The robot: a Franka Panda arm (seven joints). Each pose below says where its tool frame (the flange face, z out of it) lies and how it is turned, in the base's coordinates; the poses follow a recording.
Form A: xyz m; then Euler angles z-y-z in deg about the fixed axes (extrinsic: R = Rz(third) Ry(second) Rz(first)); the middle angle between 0 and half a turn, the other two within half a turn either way.
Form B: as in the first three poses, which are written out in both.
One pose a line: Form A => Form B
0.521, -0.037, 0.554, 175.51, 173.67, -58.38 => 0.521, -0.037, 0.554, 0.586, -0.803, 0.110, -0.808, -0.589, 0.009
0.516, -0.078, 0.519, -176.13, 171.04, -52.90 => 0.516, -0.078, 0.519, 0.541, -0.827, 0.155, -0.836, -0.549, -0.011
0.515, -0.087, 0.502, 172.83, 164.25, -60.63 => 0.515, -0.087, 0.502, 0.577, -0.771, 0.269, -0.806, -0.591, 0.034
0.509, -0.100, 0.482, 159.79, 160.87, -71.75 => 0.509, -0.100, 0.482, 0.606, -0.734, 0.308, -0.789, -0.604, 0.113
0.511, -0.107, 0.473, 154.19, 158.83, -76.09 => 0.511, -0.107, 0.473, 0.624, -0.710, 0.325, -0.776, -0.611, 0.157
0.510, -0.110, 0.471, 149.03, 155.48, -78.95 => 0.510, -0.110, 0.471, 0.655, -0.667, 0.356, -0.752, -0.624, 0.214
